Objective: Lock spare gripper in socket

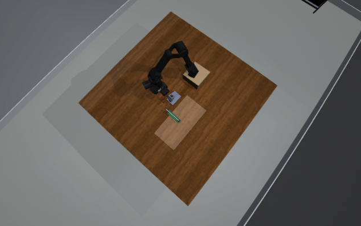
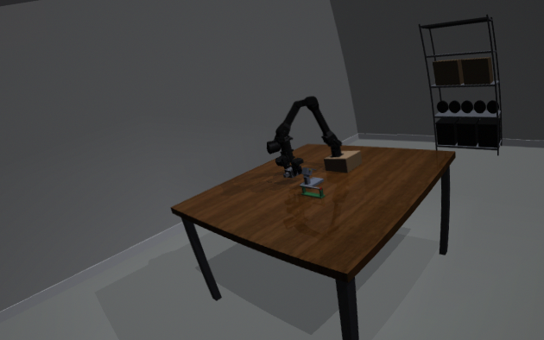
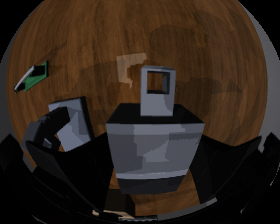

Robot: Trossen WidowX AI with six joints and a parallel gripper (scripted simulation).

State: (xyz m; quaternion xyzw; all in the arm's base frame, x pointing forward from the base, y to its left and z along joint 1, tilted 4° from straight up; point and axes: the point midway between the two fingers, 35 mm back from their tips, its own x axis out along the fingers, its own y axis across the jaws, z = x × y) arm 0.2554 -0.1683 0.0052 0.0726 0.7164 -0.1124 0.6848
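Now: the grey mount 130 mm to the left of my gripper tip and 10 mm ahead of it. Round my gripper tip: green rack: 220 mm to the left, 140 mm ahead, 30 mm below; then spare gripper: 10 mm above.
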